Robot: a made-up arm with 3 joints.
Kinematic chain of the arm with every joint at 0, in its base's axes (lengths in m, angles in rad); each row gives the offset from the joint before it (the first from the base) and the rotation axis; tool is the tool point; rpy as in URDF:
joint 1: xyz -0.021 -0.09 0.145 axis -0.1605 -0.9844 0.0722
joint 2: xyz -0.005 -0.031 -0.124 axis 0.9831 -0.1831 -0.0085
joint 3: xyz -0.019 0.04 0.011 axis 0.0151 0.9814 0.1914
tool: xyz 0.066 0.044 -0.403 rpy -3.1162 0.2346 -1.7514
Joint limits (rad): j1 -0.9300..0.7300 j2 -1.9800..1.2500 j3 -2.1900..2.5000
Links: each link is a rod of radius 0.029 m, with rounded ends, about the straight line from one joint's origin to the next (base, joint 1, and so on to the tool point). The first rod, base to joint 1, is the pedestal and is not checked.
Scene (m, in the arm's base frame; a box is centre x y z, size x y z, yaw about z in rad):
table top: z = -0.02
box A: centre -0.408 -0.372 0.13 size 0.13 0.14 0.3 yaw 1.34
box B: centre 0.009 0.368 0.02 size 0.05 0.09 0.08 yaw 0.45
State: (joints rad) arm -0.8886 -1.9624 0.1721
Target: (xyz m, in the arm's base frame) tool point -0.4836 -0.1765 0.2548
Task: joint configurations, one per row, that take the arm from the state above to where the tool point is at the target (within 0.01 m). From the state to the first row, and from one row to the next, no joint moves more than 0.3 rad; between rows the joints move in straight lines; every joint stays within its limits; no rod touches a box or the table.
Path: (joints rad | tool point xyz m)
1: -0.8990 -1.9367 0.4124 | -0.2262 -0.4625 0.2378
2: -0.9093 -1.9110 0.6528 | -0.2695 -0.4100 0.3080
3: -0.9196 -1.8853 0.8931 | -0.3019 -0.3401 0.3676
4: -0.9300 -1.8596 1.1335 | -0.3212 -0.2567 0.4139
5: -0.8946 -1.6136 1.1548 | -0.3737 -0.2512 0.3756
6: -0.8591 -1.3676 1.1761 | -0.4193 -0.2349 0.3348
7: -0.8237 -1.1216 1.1974 | -0.4562 -0.2093 0.2938
8: -0.7882 -0.8756 1.2188 | -0.4836 -0.1765 0.2548

